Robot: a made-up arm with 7 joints. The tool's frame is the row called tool.
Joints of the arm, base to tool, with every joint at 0 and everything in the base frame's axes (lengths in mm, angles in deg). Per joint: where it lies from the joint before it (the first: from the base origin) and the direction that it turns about. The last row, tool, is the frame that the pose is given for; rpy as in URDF.
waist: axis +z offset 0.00 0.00 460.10
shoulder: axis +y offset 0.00 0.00 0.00
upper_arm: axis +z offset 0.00 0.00 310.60
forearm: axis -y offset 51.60 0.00 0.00
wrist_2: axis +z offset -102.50 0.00 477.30
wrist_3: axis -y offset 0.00 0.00 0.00
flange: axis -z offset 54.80 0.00 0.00
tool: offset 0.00 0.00 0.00 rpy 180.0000 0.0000 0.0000
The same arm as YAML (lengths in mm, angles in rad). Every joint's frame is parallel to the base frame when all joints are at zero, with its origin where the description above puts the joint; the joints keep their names.
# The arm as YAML. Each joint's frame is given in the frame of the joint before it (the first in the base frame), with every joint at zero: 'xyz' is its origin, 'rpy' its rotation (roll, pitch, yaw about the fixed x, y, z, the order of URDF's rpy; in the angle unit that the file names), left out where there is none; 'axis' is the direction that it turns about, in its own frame. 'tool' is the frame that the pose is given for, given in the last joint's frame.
units:
  length: mm
  angle: rad
joints:
  - name: waist
    type: revolute
    origin:
      xyz: [0.0, 0.0, 460.1]
    axis: [0.0, 0.0, 1.0]
  - name: shoulder
    type: revolute
    origin:
      xyz: [0.0, 0.0, 0.0]
    axis: [0.0, 1.0, 0.0]
  - name: upper_arm
    type: revolute
    origin:
      xyz: [0.0, 0.0, 310.6]
    axis: [0.0, 0.0, 1.0]
  - name: forearm
    type: revolute
    origin:
      xyz: [51.6, 0.0, 0.0]
    axis: [0.0, -1.0, 0.0]
  - name: wrist_2
    type: revolute
    origin:
      xyz: [-102.5, 0.0, 477.3]
    axis: [0.0, 0.0, 1.0]
  - name: wrist_3
    type: revolute
    origin:
      xyz: [0.0, 0.0, 0.0]
    axis: [0.0, -1.0, 0.0]
  - name: flange
    type: revolute
    origin:
      xyz: [54.8, 0.0, 0.0]
    axis: [0.0, 0.0, -1.0]
tool:
  origin:
    xyz: [0.0, 0.0, 0.0]
    rpy: [3.1416, 0.0, 0.0]

